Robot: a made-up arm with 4 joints.
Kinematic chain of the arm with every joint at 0, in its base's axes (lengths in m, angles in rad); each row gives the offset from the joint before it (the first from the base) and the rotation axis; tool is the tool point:
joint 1: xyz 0 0 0.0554 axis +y
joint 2: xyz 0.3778 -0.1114 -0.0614 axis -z
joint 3: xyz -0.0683 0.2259 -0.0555 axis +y
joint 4: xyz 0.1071 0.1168 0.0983 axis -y
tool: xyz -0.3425 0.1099 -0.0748
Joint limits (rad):
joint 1: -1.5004..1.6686
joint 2: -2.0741..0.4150
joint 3: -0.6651..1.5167
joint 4: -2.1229..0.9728
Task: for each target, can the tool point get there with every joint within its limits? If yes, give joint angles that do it. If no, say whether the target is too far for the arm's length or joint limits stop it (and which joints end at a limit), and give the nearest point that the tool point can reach.
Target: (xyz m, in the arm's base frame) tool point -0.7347 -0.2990 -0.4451
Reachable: no: joint limits stop it (at a limit: joint 4) | nearest point -0.2884 -0.2690 -0.1411 | short by 0.541 m
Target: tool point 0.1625 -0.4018 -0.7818
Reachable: no: joint limits stop it (at a limit: joint 2, joint 4) | nearest point 0.0658 -0.3964 -0.2836 | short by 0.507 m
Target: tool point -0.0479 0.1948 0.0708
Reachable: yes | joints -0.6634 -0.4513 0.7946 0.0861
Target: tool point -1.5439 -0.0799 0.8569
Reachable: no: too far | nearest point -0.3154 0.2921 0.6635 | short by 1.298 m
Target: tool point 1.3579 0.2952 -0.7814
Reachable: no: too far | nearest point 0.8138 0.1491 -0.4461 | short by 0.656 m
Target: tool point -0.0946 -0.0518 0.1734
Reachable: yes | joints 0.1205 -1.0579 0.8026 -0.1334
